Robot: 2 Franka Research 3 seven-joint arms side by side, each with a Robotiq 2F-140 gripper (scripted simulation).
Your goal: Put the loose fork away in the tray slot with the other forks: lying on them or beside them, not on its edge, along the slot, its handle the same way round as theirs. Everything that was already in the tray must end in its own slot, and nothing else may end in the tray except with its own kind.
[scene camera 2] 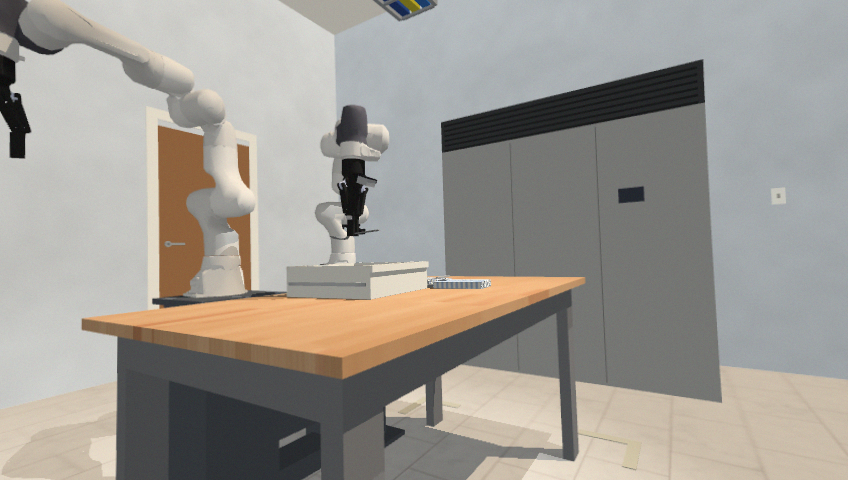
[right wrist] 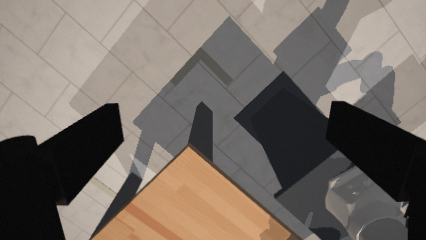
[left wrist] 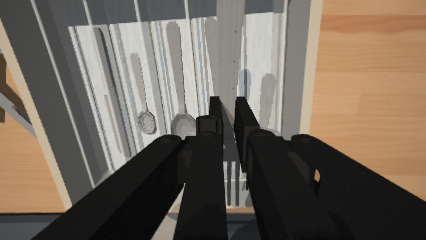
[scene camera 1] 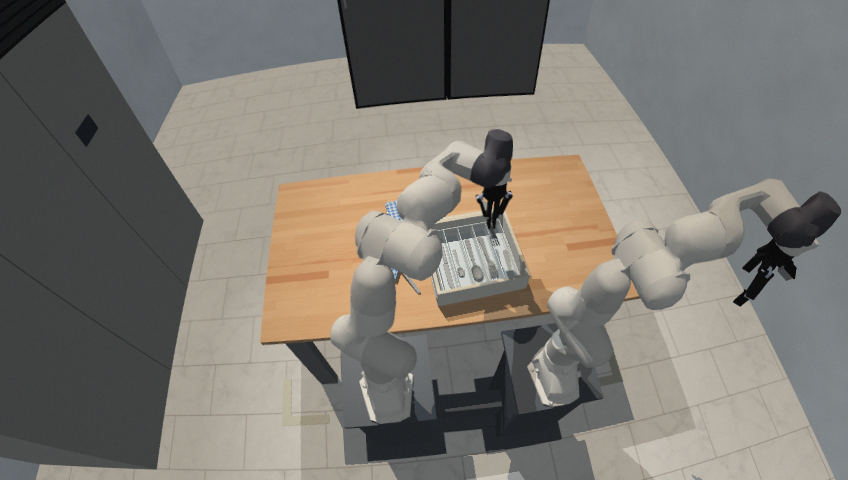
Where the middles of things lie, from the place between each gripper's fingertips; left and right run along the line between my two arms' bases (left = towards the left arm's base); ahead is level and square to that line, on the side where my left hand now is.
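My left gripper [scene camera 2: 352,236] is 180 mm above the cutlery tray [scene camera 1: 502,256], and it's 30 mm past the tray and 60 mm to the right of it.
Then there's my right hand [scene camera 1: 741,286], which is 38 cm above the cutlery tray, 79 cm to the right of it and 43 cm short of it.
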